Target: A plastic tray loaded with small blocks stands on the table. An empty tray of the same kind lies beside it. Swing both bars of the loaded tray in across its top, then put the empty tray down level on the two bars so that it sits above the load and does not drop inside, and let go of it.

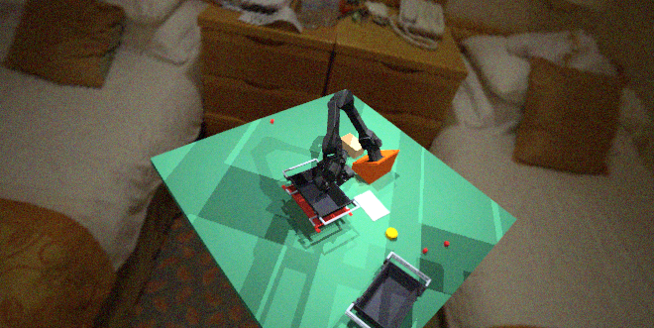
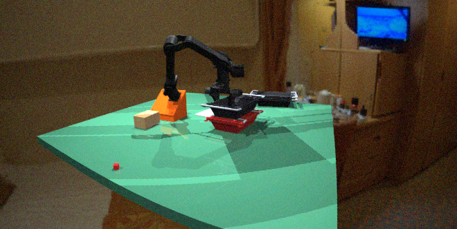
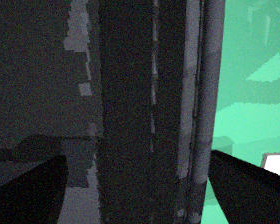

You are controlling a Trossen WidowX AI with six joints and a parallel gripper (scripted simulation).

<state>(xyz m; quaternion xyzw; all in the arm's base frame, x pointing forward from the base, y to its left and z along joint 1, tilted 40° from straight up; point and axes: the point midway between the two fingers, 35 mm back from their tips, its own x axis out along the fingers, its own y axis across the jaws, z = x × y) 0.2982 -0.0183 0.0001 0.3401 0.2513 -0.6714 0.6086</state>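
Now: gripper tip 7 cm short of the black tray, 3 cm below it and 1 cm to the left of it. From my gripper tip the other things lie so: tan block: 36 cm behind, 17 cm to the right, 5 cm below; yellow disc: 30 cm to the left, 9 cm behind, 7 cm below; white card: 15 cm behind, 14 cm to the left, 8 cm below.
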